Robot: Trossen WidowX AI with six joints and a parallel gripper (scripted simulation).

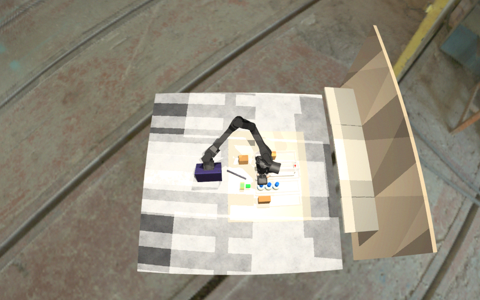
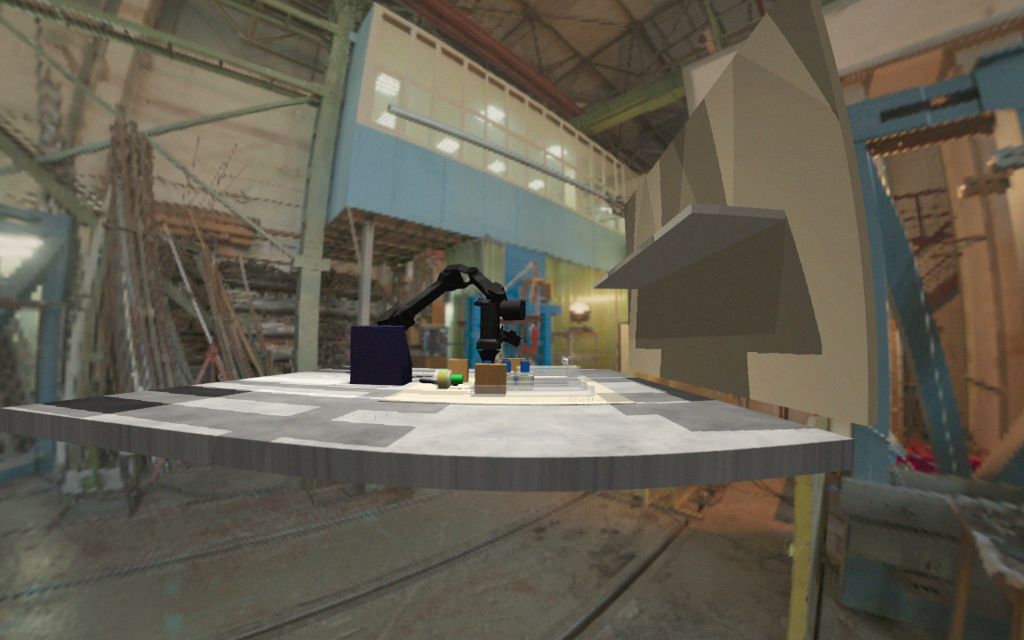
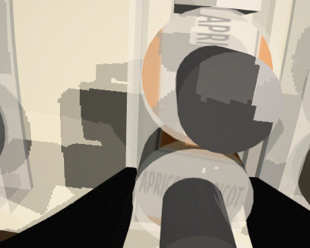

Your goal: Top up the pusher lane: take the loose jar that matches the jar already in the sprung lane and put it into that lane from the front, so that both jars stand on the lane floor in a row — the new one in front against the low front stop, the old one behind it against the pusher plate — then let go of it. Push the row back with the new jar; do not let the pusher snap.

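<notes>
My gripper tip is now 15 cm past the dark rod, 3 cm above it and 2 cm to the right of it. Also, from my gripper tip: orange-brown block 11 cm to the left, 10 cm behind; lane 14 cm ahead, 2 cm to the left, 1 cm below.
</notes>
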